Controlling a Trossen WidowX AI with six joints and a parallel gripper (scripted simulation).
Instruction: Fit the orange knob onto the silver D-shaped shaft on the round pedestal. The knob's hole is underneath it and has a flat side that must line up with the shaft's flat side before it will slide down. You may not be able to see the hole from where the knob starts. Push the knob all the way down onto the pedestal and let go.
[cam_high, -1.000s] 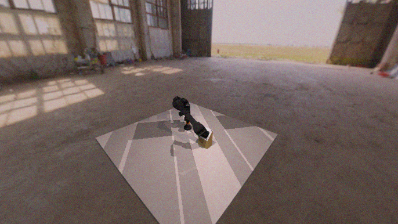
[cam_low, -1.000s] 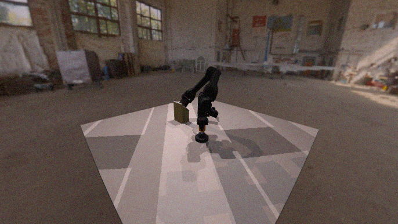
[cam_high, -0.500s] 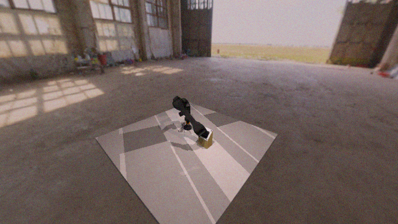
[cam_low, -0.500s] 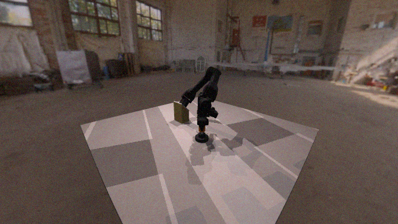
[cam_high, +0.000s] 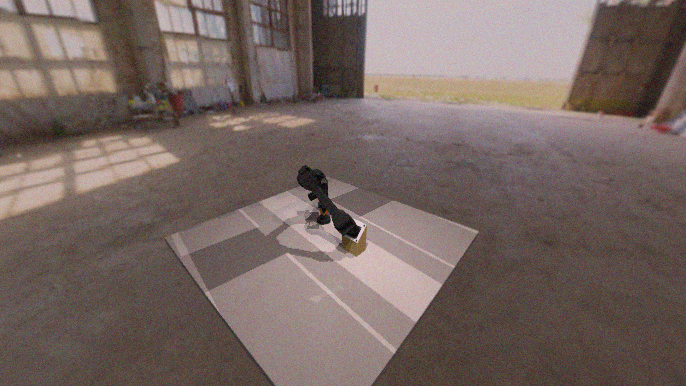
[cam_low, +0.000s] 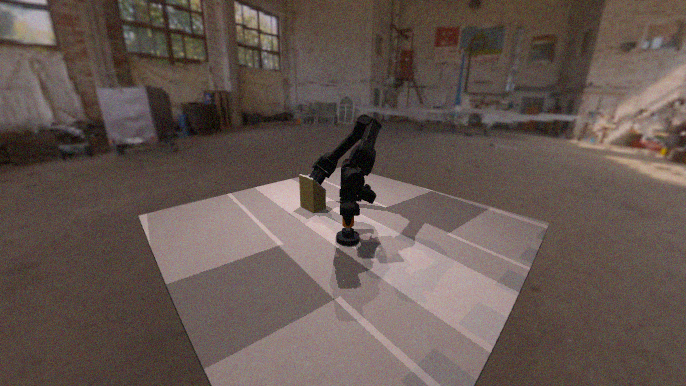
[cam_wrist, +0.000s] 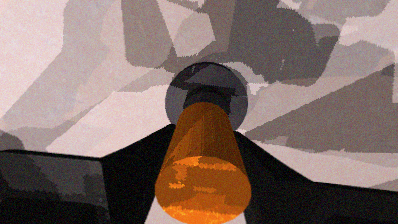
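Now: the orange knob 30 mm above my gripper tip. Round my gripper tip: dark round pedestal 40 mm below.
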